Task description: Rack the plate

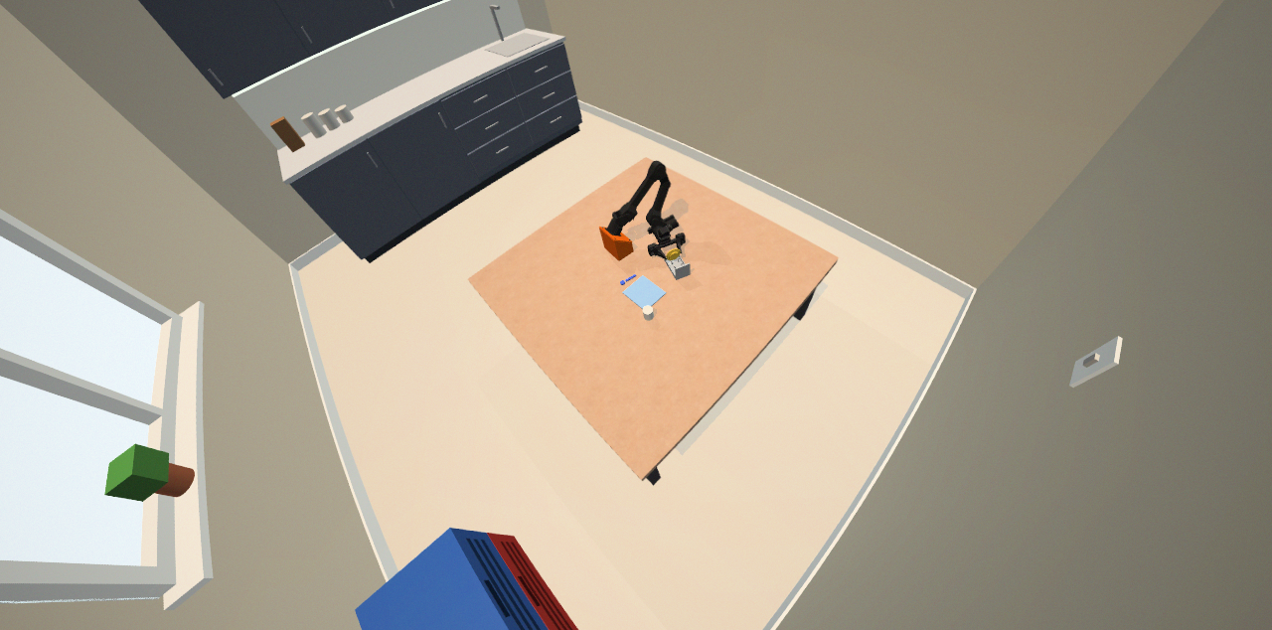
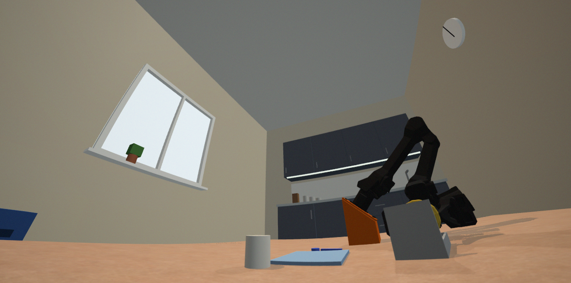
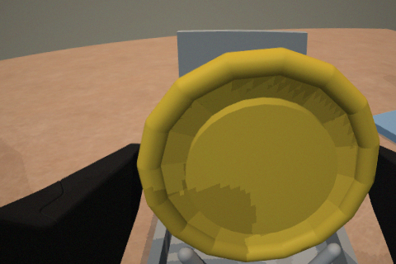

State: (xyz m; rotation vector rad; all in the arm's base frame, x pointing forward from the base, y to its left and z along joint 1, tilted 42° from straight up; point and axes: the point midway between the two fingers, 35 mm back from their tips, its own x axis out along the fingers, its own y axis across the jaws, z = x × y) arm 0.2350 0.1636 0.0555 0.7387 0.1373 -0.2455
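Now: the yellow plate 10 mm behind my gripper tip. The rest, counted from my gripper tip: grey dish rack 30 mm below, 30 mm ahead, 10 mm to the right; light blue mat 210 mm to the right, 50 mm below, 40 mm ahead; blue pen 230 mm to the right, 70 mm behind, 50 mm below.
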